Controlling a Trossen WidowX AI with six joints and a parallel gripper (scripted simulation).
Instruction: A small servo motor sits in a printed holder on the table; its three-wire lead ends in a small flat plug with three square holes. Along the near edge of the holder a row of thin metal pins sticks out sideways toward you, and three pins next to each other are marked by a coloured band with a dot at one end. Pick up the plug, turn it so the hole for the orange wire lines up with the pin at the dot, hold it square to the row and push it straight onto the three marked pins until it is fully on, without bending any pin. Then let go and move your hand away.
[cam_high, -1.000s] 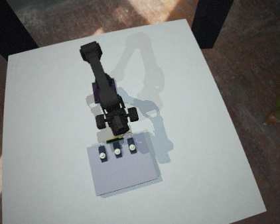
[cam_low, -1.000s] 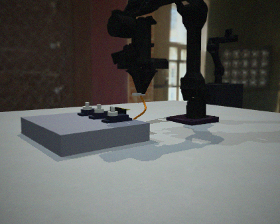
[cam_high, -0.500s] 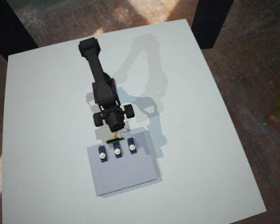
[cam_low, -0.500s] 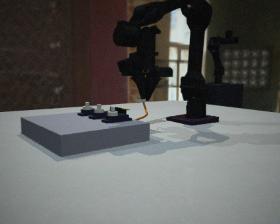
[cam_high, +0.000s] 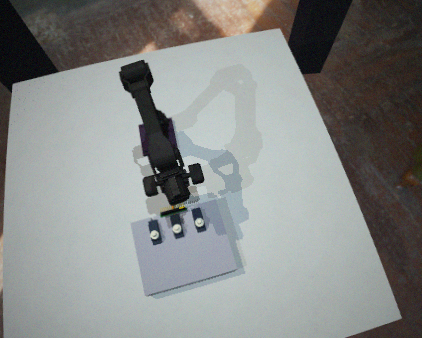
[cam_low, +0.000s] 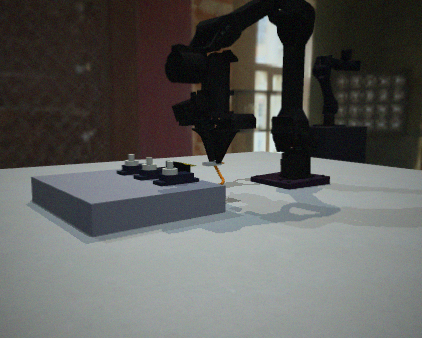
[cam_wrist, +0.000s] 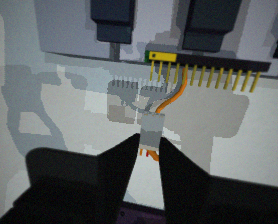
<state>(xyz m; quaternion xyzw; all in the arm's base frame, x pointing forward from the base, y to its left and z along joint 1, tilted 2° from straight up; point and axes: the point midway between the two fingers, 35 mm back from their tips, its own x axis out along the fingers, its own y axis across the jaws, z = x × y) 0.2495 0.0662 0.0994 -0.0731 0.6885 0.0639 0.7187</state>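
Now: the yellow band 7 cm ahead of my gripper tip and 1 cm to the left of it. Also, from my gripper tip: grey printed holder (23 cm ahead, 1 cm to the left, 5 cm below).
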